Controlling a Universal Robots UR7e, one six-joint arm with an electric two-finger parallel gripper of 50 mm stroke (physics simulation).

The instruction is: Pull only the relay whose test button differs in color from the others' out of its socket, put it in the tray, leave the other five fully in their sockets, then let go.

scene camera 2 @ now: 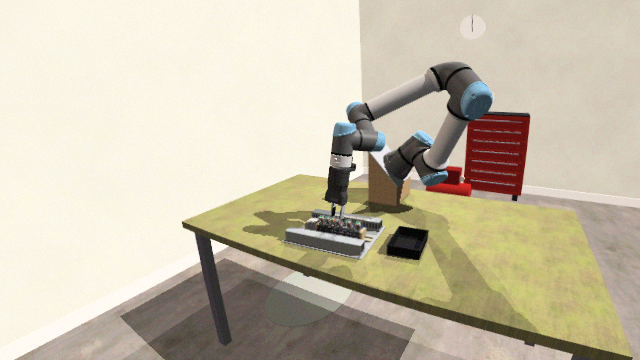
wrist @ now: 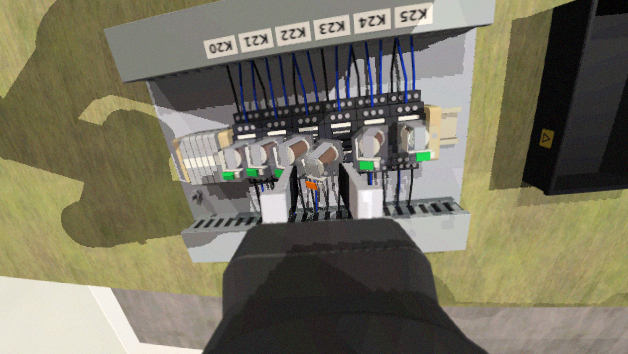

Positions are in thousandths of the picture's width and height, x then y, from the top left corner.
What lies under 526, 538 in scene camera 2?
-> My gripper.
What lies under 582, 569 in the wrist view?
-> My gripper.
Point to a relay panel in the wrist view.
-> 326, 287
